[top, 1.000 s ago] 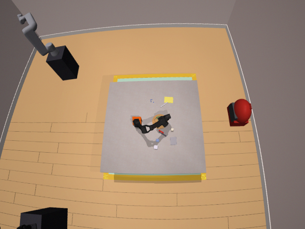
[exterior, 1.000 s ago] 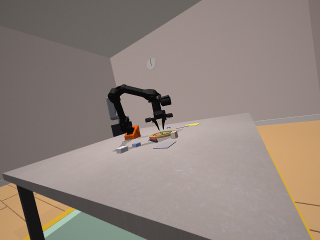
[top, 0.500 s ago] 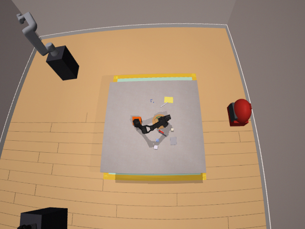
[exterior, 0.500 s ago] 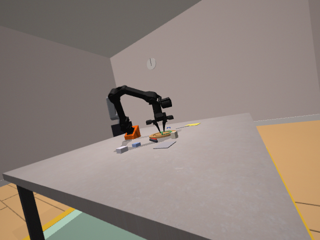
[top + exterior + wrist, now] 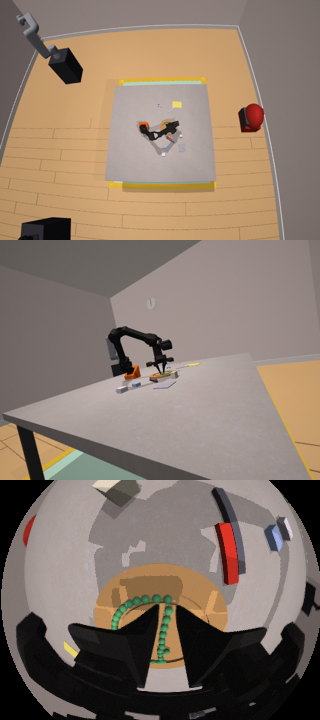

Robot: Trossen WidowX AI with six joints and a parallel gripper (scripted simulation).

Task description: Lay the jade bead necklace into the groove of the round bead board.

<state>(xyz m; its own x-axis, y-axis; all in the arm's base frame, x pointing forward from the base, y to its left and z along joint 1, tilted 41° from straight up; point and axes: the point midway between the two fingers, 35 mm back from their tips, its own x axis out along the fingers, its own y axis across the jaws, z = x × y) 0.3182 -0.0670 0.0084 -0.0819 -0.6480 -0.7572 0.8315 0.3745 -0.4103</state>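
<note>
Now: gripper tip 2 cm past the round wooden bead board, 5 cm to the right of it and 1 cm above it. Round my gripper tip: beige cube 12 cm ahead, 8 cm to the right; red-handled tool 1 cm behind, 11 cm to the right, 1 cm below; blue block 7 cm behind, 20 cm to the right, 1 cm below.
</note>
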